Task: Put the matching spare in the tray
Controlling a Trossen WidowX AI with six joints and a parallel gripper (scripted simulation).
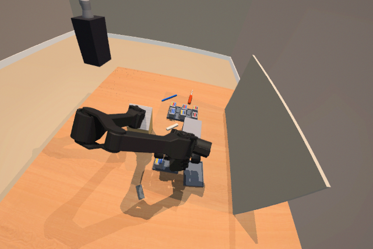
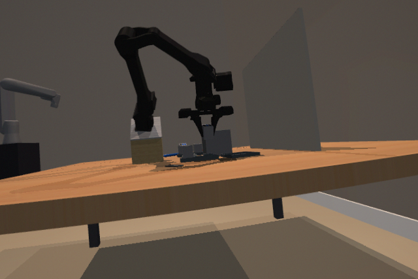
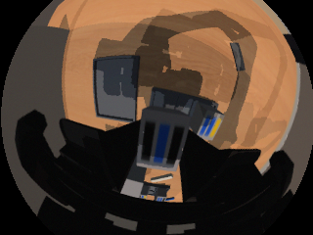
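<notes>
Right now the grey tray is 10 cm ahead of my gripper tip and 7 cm below it. The rest, counted from my gripper tip: flat holder: 4 cm behind, 7 cm below; then grey mounted unit: 4 cm ahead, 19 cm to the left, 3 cm below; then grey spare unit: 3 cm above.
</notes>
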